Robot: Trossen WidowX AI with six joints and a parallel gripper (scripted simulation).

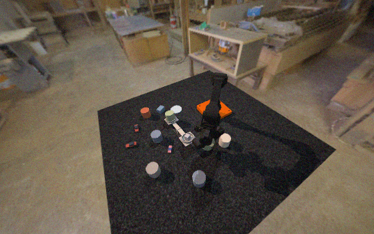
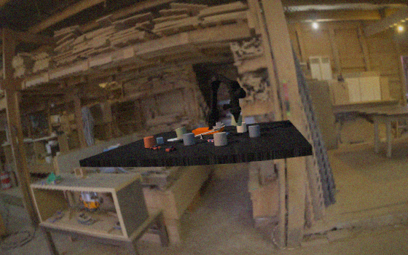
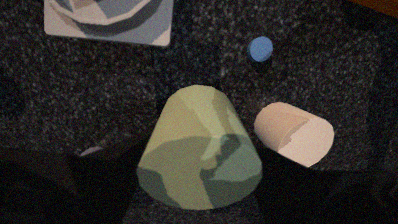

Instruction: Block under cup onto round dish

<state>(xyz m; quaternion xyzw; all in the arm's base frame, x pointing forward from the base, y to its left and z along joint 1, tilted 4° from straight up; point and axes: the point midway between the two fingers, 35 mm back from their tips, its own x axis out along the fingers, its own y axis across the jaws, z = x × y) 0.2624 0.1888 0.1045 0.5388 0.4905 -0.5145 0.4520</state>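
Now: gripper tip 6 cm short of the grey block and 12 cm to the left of it. Also, from my gripper tip: red-blue block 18 cm ahead, 17 cm to the right, 8 cm below; then balance 5 cm ahead, 24 cm to the right, 5 cm below; then beige cup 15 cm behind, 3 cm to the left, 5 cm below.
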